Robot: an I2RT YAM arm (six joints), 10 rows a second.
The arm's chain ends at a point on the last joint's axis. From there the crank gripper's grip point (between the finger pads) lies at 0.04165 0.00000 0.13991 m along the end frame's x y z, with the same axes.
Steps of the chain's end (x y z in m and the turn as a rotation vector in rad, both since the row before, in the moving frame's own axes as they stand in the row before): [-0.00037 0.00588 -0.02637 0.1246 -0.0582 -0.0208]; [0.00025 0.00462 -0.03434 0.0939 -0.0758 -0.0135]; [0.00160 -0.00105 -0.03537 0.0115 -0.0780 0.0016]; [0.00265 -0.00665 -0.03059 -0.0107 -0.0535 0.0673]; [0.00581 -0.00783 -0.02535 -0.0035 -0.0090 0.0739]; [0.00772 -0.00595 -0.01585 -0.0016 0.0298 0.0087]
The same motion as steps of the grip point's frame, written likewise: [-0.00875 -0.01243 -0.02533 0.1246 -0.0582 -0.0208]; [-0.01054 -0.00912 -0.03223 0.0939 -0.0758 -0.0135]; [-0.00943 -0.00262 -0.03256 0.0115 -0.0780 0.0016]; [-0.00503 -0.00260 -0.02859 -0.0107 -0.0535 0.0673]; [0.00442 -0.00431 -0.02499 -0.0035 -0.0090 0.0739]; [0.01187 -0.00535 -0.01715 -0.0016 0.0298 0.0087]
